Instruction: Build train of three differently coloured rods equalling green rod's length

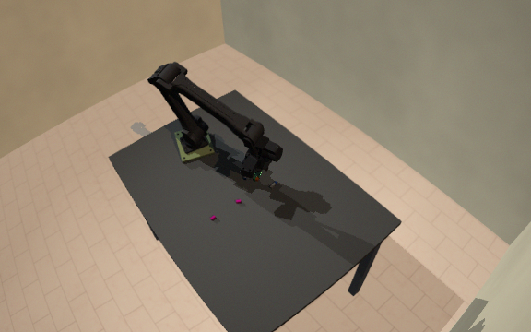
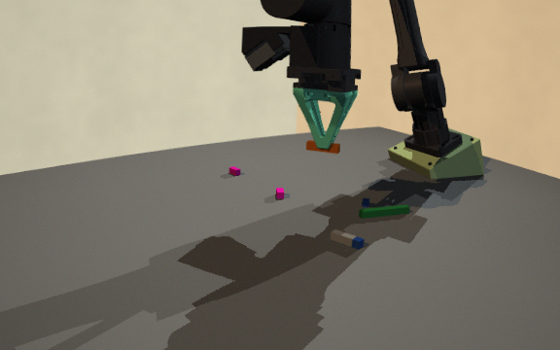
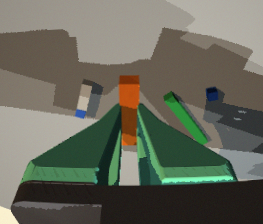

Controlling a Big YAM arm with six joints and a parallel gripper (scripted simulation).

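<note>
My gripper is now 6 cm to the right of the grey rod and 10 cm above it. From my hand the other things lie so: magenta rod: 1 cm ahead, 10 cm to the right, 10 cm below; then orange rod: 1 cm below; then green rod: 10 cm behind, 2 cm to the left, 10 cm below.
</note>
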